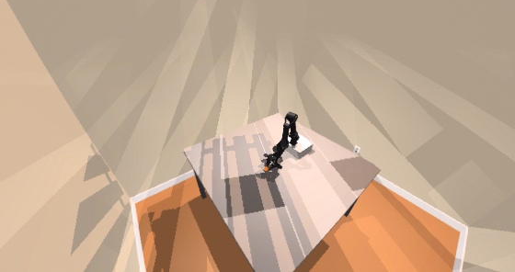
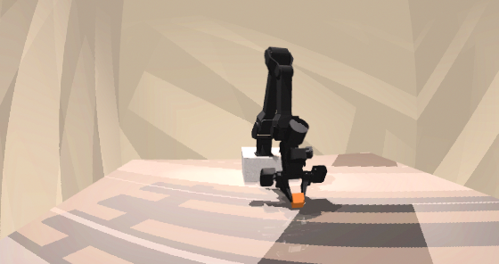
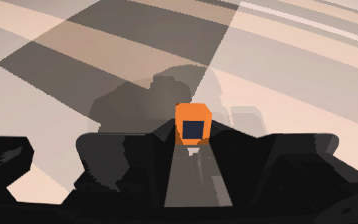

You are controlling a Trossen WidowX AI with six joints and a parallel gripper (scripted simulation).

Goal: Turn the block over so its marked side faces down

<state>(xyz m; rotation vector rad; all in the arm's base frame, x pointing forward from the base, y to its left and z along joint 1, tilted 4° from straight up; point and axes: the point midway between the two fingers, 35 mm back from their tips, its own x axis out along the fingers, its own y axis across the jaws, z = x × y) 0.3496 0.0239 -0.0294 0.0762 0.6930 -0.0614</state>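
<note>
Now: gripper tip 1 cm below the orange block and 1 cm past it.
</note>
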